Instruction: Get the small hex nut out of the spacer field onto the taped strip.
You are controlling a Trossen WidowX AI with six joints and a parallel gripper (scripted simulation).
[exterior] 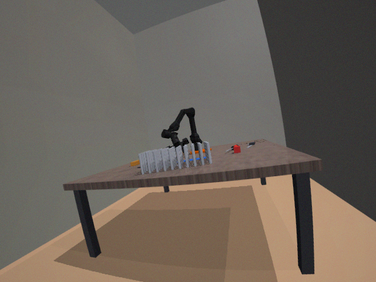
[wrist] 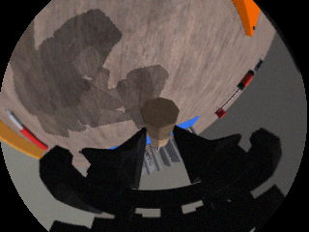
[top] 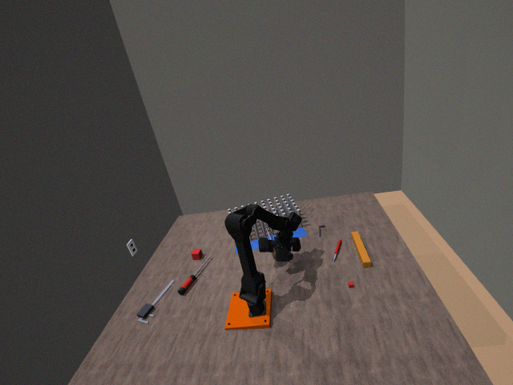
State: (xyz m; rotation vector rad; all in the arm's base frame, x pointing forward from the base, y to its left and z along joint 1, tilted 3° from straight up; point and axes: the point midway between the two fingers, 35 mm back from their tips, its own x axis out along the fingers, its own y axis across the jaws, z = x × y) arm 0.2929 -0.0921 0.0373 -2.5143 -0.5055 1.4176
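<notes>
My gripper tip is 14 cm short of the blue taped strip, 4 cm above it and 3 cm to the right of it. Round my gripper tip: hook tool (10 cm ahead, 2 cm to the left, 1 cm below); then orange block (38 cm to the right, 4 cm behind, 2 cm below); then tiny red cube (29 cm to the right, 23 cm behind, 3 cm below).
</notes>
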